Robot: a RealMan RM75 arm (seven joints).
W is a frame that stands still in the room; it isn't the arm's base.
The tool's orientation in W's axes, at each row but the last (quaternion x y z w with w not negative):
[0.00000 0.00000 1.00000 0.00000]
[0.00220 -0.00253 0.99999 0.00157]
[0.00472 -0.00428 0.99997 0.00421]
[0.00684 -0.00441 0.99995 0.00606]
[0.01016 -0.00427 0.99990 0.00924]
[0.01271 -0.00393 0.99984 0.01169]
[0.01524 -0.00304 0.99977 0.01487]
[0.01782 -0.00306 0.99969 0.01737]
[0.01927 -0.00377 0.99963 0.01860]
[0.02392 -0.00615 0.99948 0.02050]
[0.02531 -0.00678 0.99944 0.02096]
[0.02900 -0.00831 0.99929 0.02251]
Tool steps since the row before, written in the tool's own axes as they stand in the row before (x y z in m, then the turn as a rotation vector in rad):
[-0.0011 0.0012 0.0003 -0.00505 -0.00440 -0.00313]
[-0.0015 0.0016 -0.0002 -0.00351 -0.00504 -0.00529]
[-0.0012 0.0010 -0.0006 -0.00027 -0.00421 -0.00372]
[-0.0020 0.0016 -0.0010 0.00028 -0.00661 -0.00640]
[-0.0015 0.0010 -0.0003 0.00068 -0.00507 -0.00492]
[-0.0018 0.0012 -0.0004 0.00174 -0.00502 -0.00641]
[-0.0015 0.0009 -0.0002 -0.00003 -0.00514 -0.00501]
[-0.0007 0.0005 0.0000 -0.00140 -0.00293 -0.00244]
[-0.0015 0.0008 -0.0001 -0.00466 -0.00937 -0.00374]
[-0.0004 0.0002 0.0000 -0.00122 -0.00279 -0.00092]
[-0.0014 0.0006 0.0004 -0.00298 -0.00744 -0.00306]
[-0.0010 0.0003 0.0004 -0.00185 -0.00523 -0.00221]
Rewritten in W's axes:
[0.0011 -0.0012 0.0003 0.00505 0.00440 -0.00313]
[0.0015 -0.0016 -0.0002 0.00350 0.00506 -0.00528]
[0.0012 -0.0010 -0.0006 0.00027 0.00424 -0.00369]
[0.0020 -0.0016 -0.0010 -0.00029 0.00667 -0.00634]
[0.0015 -0.0010 -0.0003 -0.00069 0.00512 -0.00486]
[0.0018 -0.0012 -0.0005 -0.00178 0.00511 -0.00633]
[0.0015 -0.0009 -0.0003 0.00003 0.00517 -0.00498]
[0.0007 -0.0005 0.0000 0.00141 0.00290 -0.00247]
[0.0015 -0.0009 -0.0002 0.00486 0.00922 -0.00385]
[0.0004 -0.0002 0.0000 0.00129 0.00275 -0.00095]
[0.0014 -0.0007 0.0003 0.00313 0.00735 -0.00311]
[0.0010 -0.0004 0.0003 0.00196 0.00518 -0.00223]

